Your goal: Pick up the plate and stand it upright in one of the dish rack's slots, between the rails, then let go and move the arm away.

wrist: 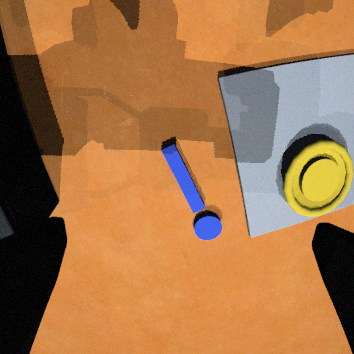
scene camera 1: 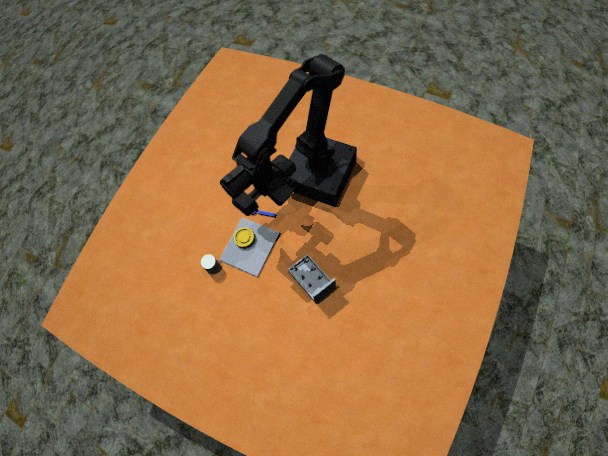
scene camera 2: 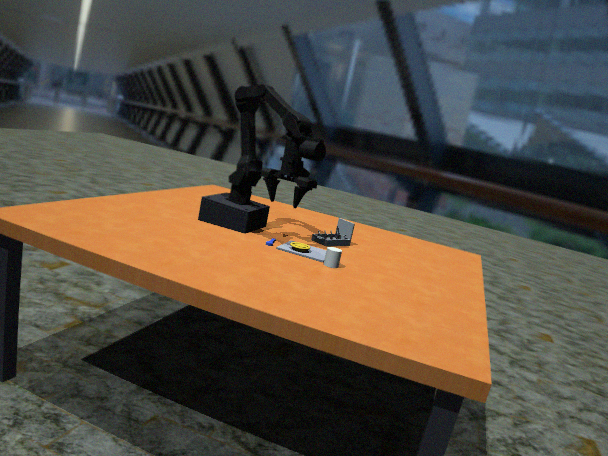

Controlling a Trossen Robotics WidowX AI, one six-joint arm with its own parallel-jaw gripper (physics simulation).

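The yellow round plate point(scene camera 1: 244, 237) point(scene camera 2: 300, 247) point(wrist: 323, 180) lies flat on a thin grey board point(scene camera 1: 255, 262) point(scene camera 2: 315, 254) point(wrist: 320, 90). The grey dish rack point(scene camera 1: 325, 290) point(scene camera 2: 346, 231), with short upright pegs and a tall panel at one end, stands on the table apart from the board. My gripper point(scene camera 2: 284, 203) point(wrist: 194, 235) is open and empty, pointing down. It is well above the table, on the robot-base side of the board. In the wrist view the plate is toward the right finger, beyond its tip. The fingertips are hidden in scene camera 1.
A blue stick with a round end point(scene camera 1: 265, 214) point(scene camera 2: 270, 242) point(wrist: 184, 177) lies beside the board, between the fingers as seen from the wrist. A white cylinder point(scene camera 1: 208, 262) point(scene camera 2: 333, 257) stands near the board's far side. The arm's shadow falls across the table around the rack.
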